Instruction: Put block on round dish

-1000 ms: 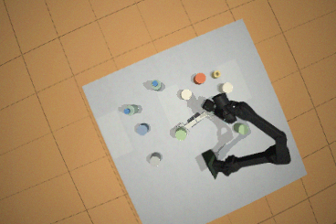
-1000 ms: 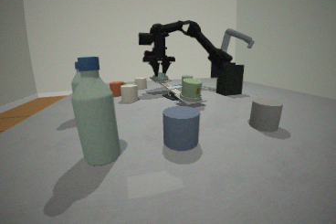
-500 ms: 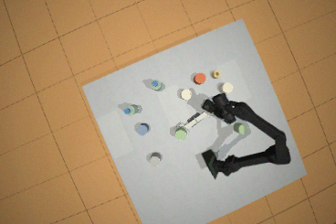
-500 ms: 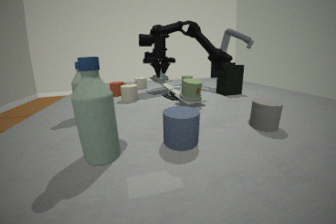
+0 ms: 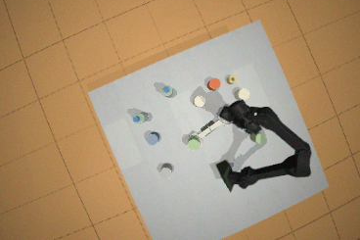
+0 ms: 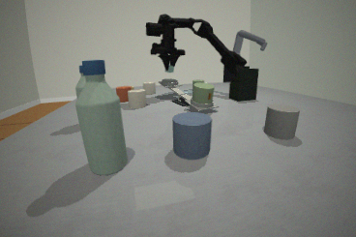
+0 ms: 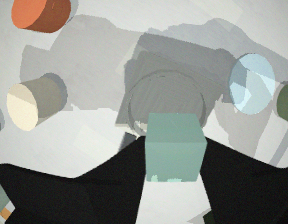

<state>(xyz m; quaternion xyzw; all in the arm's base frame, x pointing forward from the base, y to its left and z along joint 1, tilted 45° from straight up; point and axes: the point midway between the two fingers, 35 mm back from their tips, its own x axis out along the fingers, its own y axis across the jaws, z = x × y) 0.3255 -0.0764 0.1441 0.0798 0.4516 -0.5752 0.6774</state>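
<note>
The pale blue round dish is 130 mm below my gripper tip, 120 mm behind it and 100 mm to the right of it. Round my gripper tip: white balance: 120 mm to the left, 110 mm below, 20 mm behind; orange cylinder: 200 mm ahead, 100 mm below, 40 mm to the right; teal block: 10 mm above.
</note>
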